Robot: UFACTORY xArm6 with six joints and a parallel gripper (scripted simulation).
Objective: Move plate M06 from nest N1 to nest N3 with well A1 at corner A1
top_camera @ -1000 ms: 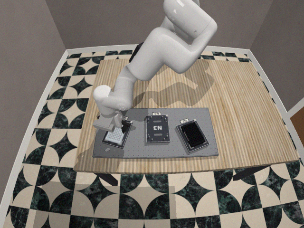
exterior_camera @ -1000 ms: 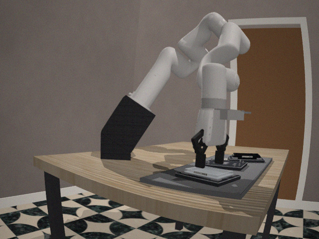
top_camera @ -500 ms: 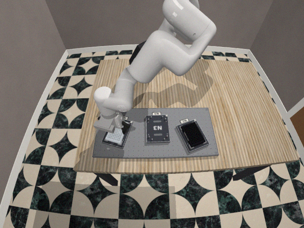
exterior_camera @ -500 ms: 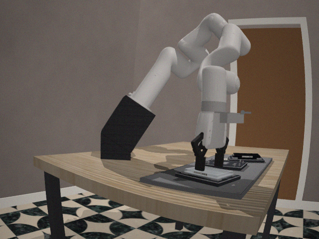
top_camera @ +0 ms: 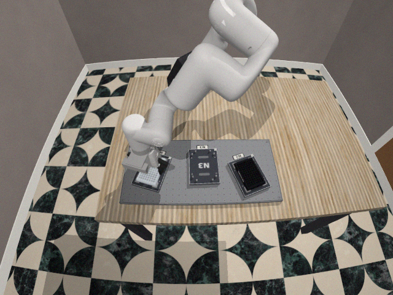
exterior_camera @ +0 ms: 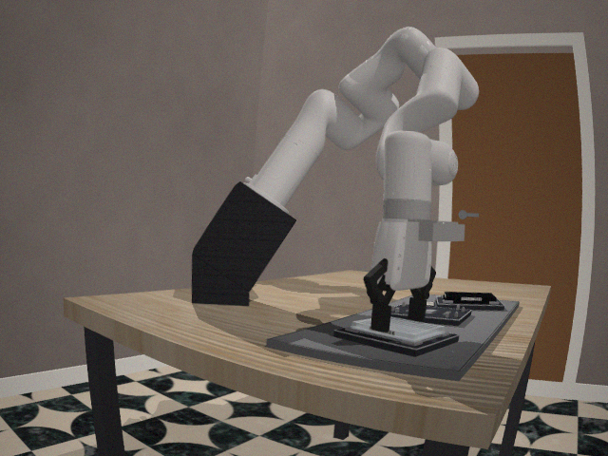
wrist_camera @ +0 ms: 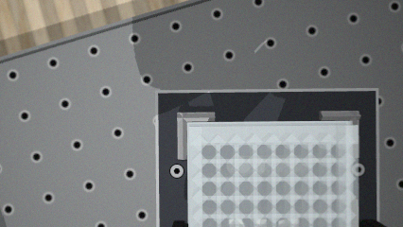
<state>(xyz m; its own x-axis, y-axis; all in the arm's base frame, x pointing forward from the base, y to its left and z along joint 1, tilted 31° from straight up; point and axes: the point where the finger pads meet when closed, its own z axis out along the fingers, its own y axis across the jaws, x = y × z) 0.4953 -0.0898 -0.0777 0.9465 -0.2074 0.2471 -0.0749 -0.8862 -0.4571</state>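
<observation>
My gripper is now 1 cm above the well plate M06. Round my hand: nest N3 (21 cm to the left, 6 cm behind, 3 cm below); then black plate M09 (40 cm to the left, 5 cm behind, 1 cm below); then nest N1 (3 cm below).
</observation>
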